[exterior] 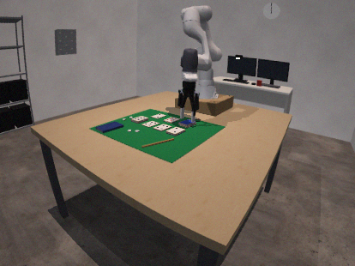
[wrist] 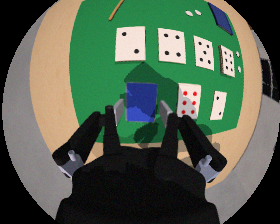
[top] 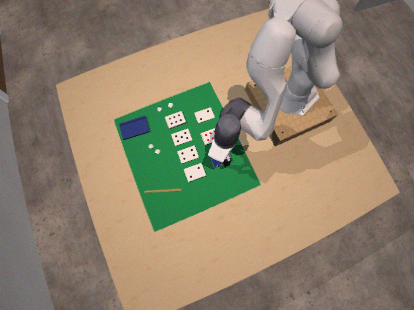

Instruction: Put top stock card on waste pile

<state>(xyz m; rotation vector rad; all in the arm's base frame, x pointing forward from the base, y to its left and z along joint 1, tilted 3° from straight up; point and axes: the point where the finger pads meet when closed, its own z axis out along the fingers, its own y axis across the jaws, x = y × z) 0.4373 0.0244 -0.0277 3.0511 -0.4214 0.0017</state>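
My hand is 230 mm to the left of the face-up card, 60 mm past it and 60 mm above it. From my hand the other things lie so: wooden stick: 310 mm ahead, 50 mm below, 20 mm to the right; then green mat: 130 mm to the right, 130 mm ahead, 70 mm below.
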